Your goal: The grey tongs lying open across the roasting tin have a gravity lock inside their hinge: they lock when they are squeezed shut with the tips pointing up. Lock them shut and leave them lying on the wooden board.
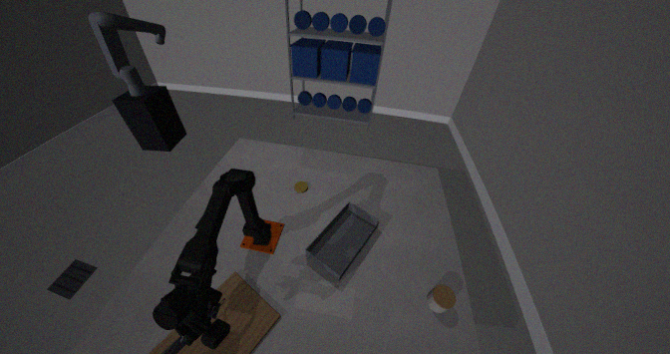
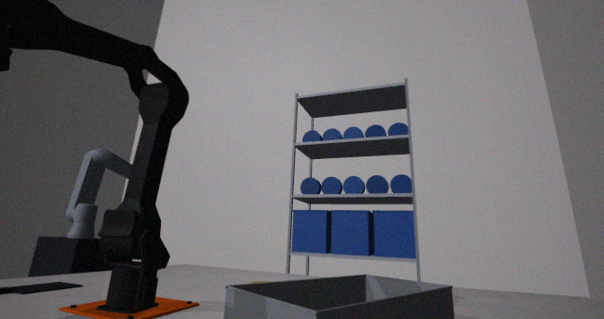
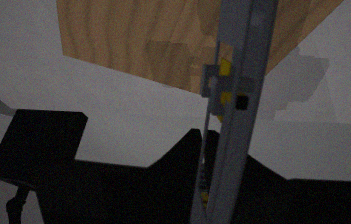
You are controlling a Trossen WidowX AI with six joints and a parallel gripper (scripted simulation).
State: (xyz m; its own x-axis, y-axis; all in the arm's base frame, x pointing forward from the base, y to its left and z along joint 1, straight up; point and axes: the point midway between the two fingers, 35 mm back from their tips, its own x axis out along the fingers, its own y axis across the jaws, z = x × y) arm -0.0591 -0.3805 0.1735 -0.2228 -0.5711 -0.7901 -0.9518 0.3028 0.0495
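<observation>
Right now the yellow piece is 20 mm ahead of my gripper tip, 50 mm to the left of it and 10 mm above it. Round my gripper tip: wooden board (30 mm to the left, 140 mm below); black spatula (210 mm behind, 390 mm to the left, 150 mm below); grey roasting tin (410 mm ahead, 420 mm to the left, 120 mm below).
</observation>
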